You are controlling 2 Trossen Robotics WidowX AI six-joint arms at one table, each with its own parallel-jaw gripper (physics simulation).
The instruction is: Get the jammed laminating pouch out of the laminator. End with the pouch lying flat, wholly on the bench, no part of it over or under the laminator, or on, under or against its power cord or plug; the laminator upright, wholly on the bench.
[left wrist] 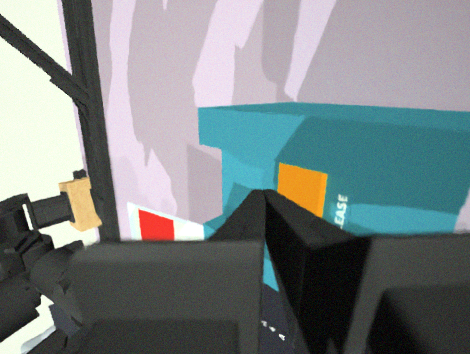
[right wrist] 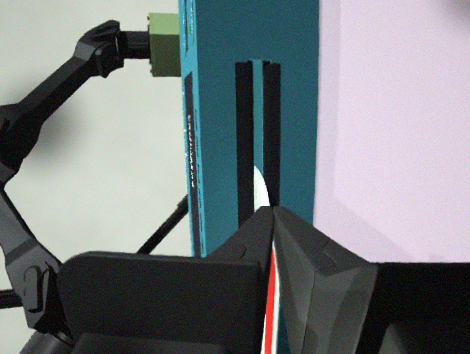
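Pixels of known places: left gripper, fingertip midpoint: [left wrist: 261, 199]; right gripper, fingertip midpoint: [right wrist: 271, 217]; left arm's base at its link origin: [right wrist: 150, 44]; right arm's base at its link origin: [left wrist: 68, 206].
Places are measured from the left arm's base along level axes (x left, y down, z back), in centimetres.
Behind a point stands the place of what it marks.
The teal laminator [left wrist: 400, 165] @[x -3.5, y 2.3, z -60.3 cm] [right wrist: 300, 125] @[x 21.5, y 8.8, z -50.0 cm] shows its side with an orange release lever [left wrist: 302, 187] @[x -0.2, y 3.2, z -61.6 cm] in the left wrist view, and its long dark-edged slot in the right wrist view. The white and red pouch [left wrist: 156, 226] @[x 13.2, y 3.4, z -66.8 cm] [right wrist: 270, 305] @[x 22.5, y 3.2, z -60.4 cm] sticks out beside the laminator; a white corner shows in the slot. My left gripper [left wrist: 261, 199] @[x 1.8, y 3.2, z -62.3 cm] is shut, its tips in front of the lever's lower left part; whether they touch it I cannot tell. My right gripper [right wrist: 271, 217] @[x 23.9, y 3.8, z -57.5 cm] is shut on the pouch at the slot, with the pouch's edge running between its fingers. The cord and plug cannot be made out.
A black arm with a tan block [left wrist: 80, 205] @[x 44.9, y 5.5, z -87.3 cm] is at the left of the left wrist view, near a dark upright post [left wrist: 95, 130] @[x 28.4, y 8.6, z -91.4 cm]. In the right wrist view a black arm with a green block [right wrist: 165, 50] @[x 1.5, y 3.0, z -5.0 cm] stands close to the laminator's left side. A dark bar [right wrist: 162, 227] @[x -29.4, y -0.2, z -28.8 cm] lies below it.
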